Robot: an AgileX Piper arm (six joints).
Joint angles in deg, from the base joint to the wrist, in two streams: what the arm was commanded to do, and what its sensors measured. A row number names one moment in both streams.
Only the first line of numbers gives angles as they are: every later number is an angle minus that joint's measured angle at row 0.
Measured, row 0:
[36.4 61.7 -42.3 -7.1 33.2 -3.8]
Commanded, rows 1 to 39:
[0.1 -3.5 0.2 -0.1 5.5 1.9]
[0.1 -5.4 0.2 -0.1 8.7 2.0]
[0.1 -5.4 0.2 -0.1 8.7 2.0]
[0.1 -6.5 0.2 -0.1 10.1 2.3]
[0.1 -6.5 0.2 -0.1 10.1 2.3]
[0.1 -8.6 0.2 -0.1 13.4 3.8]
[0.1 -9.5 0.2 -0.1 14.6 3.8]
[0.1 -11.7 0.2 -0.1 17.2 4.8]
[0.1 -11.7 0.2 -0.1 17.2 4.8]
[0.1 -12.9 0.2 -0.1 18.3 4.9]
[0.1 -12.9 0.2 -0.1 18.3 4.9]
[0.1 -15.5 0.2 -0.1 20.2 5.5]
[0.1 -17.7 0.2 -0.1 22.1 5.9]
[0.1 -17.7 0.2 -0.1 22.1 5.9]
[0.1 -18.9 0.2 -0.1 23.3 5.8]
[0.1 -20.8 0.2 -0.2 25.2 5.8]
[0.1 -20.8 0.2 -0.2 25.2 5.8]
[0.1 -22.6 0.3 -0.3 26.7 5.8]
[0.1 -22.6 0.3 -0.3 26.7 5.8]
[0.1 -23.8 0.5 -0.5 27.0 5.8]
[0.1 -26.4 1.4 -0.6 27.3 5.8]
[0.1 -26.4 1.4 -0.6 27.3 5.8]
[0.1 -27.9 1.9 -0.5 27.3 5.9]
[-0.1 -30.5 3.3 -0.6 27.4 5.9]
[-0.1 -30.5 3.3 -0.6 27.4 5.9]
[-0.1 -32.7 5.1 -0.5 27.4 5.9]
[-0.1 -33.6 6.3 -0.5 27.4 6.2]
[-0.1 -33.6 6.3 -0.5 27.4 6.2]
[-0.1 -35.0 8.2 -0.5 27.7 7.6]
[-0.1 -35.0 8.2 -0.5 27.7 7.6]
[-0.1 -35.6 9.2 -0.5 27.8 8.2]
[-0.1 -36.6 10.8 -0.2 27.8 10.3]
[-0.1 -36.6 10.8 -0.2 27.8 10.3]
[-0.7 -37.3 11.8 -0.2 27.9 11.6]
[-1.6 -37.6 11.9 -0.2 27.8 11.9]
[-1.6 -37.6 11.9 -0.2 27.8 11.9]
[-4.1 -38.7 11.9 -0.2 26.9 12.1]
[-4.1 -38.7 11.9 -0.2 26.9 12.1]
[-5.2 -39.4 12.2 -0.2 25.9 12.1]
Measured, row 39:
[-3.4 -38.3 11.7 0.1 27.4 11.1]
